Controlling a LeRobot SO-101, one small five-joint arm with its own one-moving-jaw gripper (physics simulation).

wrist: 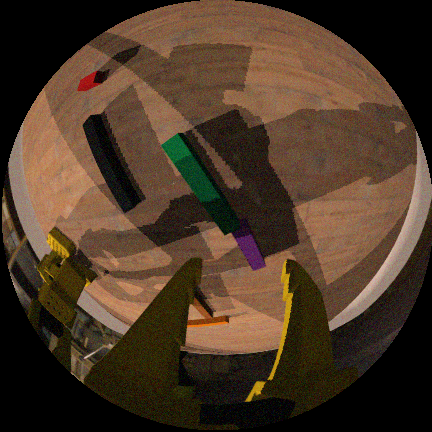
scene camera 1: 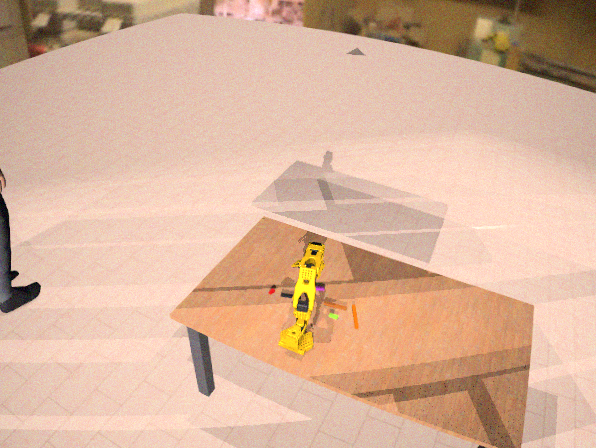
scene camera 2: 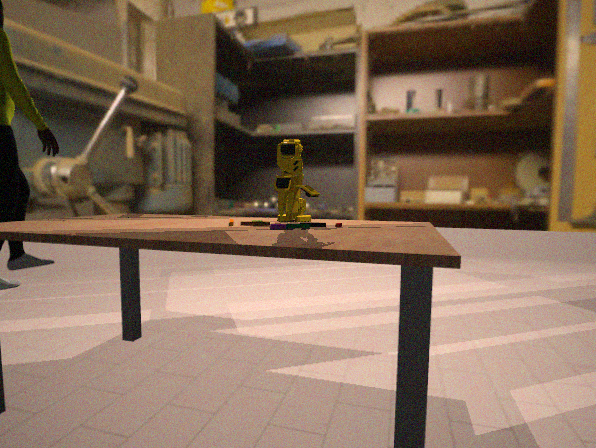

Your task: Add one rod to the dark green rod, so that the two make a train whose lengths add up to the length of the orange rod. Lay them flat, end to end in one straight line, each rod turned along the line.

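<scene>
The dark green rod lies flat on the table. The shorter purple rod lies flat at its near end in the wrist view, end to end and roughly in one line. They look touching there; a tiny gap or offset cannot be ruled out. The orange rod lies apart on the right in scene camera 1, partly hidden by a jaw in the wrist view. My gripper is open and empty, a V-shaped gap between its jaws, above the table; the purple rod shows beyond the tips.
A black rod lies beside the dark green rod. A small red rod lies farther out. A brown rod and a lime green rod lie between the arm and the orange rod.
</scene>
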